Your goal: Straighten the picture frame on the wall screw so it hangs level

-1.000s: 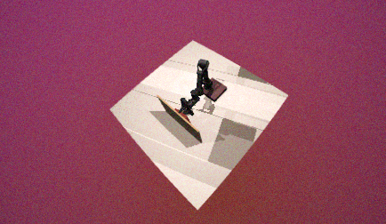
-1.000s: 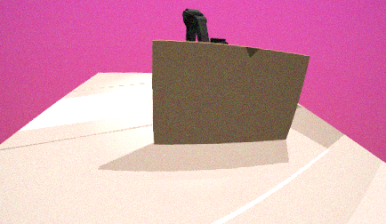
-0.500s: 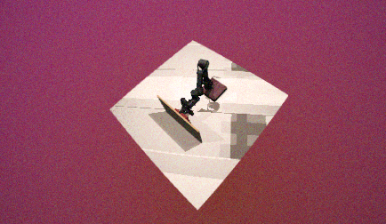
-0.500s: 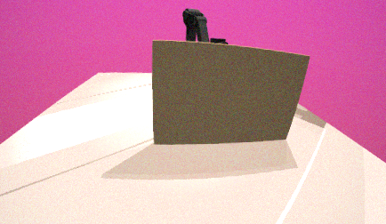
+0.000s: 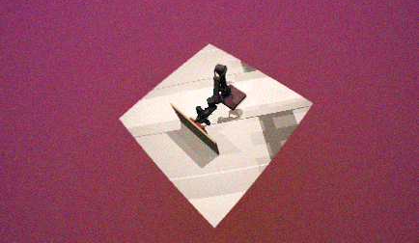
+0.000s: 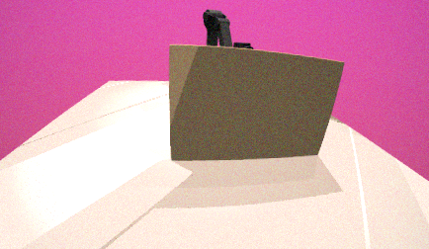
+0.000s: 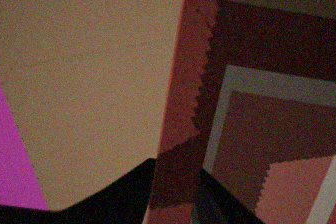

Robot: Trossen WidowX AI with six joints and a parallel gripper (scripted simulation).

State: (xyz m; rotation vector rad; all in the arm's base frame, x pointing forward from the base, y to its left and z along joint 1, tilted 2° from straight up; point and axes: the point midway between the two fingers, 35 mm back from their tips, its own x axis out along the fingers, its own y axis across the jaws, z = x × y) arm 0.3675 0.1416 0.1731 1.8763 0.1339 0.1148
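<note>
My gripper tip is 50 mm above the picture frame and 20 mm to the right of it. Also, from my gripper tip: wall panel (60 mm below, 10 mm to the left, 10 mm ahead).
</note>
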